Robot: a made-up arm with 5 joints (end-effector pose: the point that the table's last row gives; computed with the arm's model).
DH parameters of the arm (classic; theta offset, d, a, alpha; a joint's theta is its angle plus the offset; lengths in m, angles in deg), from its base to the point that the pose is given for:
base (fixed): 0 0.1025 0 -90
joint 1: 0 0.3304 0.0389 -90
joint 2: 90 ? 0.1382 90
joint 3: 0 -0.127 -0.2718 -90
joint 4: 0 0.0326 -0.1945 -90
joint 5: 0 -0.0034 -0.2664 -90
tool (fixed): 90 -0.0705 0 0
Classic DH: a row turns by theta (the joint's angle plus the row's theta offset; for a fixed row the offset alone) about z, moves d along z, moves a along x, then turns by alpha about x.
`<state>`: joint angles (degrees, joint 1 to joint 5).
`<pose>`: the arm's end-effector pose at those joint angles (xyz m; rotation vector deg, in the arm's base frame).
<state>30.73 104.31 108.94 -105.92 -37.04</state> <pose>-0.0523 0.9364 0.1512 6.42 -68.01 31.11</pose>
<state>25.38 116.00 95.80 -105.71 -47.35</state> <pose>0.0478 0.9327 0.1261 9.02 -58.69 25.65</pose>
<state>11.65 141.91 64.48 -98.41 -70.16</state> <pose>0.3096 0.7941 0.2228 27.99 -57.20 -1.81</pose>
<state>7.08 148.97 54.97 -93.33 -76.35</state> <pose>0.3679 0.7031 0.2835 35.87 -63.73 -12.24</pose>
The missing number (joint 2, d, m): 0.1052
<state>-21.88 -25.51 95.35 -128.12 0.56</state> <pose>-0.3233 0.0899 -0.1404 57.69 -105.02 127.66</pose>
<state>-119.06 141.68 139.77 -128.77 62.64</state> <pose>-0.3086 0.5580 0.2472 7.50 31.81 115.83</pose>
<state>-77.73 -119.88 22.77 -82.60 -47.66</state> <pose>-0.0832 -0.2059 0.3330 -79.07 86.20 123.69</pose>
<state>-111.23 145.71 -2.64 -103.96 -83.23</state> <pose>-0.2551 0.5017 0.4587 93.57 -110.92 57.89</pose>
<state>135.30 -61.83 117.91 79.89 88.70</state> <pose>0.1722 0.3276 -0.1391 -60.26 -111.49 -49.38</pose>
